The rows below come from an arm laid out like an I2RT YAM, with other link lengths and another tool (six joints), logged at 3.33 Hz.
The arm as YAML. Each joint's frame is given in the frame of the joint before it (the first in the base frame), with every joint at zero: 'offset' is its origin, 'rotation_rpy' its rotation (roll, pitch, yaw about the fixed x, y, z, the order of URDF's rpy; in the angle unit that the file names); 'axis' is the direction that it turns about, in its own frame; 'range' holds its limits. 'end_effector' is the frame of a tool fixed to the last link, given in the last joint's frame.
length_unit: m
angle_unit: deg
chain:
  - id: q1
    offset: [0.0, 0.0, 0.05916]
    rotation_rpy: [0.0, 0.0, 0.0]
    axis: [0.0, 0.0, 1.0]
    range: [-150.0, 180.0]
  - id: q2
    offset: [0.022, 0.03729, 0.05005]
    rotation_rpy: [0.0, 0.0, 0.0]
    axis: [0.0, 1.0, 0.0]
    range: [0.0, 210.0]
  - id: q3
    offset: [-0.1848, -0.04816, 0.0]
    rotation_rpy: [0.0, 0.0, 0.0]
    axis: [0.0, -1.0, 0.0]
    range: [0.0, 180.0]
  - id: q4
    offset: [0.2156, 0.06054, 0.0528]
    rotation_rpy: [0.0, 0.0, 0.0]
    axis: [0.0, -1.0, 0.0]
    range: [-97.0, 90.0]
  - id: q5
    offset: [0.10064, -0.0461, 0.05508]
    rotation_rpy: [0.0, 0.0, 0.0]
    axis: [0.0, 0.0, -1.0]
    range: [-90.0, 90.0]
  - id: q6
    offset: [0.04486, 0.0, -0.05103]
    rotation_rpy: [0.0, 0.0, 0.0]
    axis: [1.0, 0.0, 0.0]
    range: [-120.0, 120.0]
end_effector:
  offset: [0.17, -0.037, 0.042]
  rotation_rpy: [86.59, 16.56, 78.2]
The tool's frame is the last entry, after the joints.
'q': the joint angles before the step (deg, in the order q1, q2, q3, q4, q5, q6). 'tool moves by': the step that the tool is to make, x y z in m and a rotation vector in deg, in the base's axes. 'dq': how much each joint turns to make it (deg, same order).
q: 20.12, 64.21, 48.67, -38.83, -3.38, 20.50
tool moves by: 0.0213, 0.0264, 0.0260, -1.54, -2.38, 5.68
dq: 2.01, 6.53, 9.27, -1.34, -0.33, -4.33
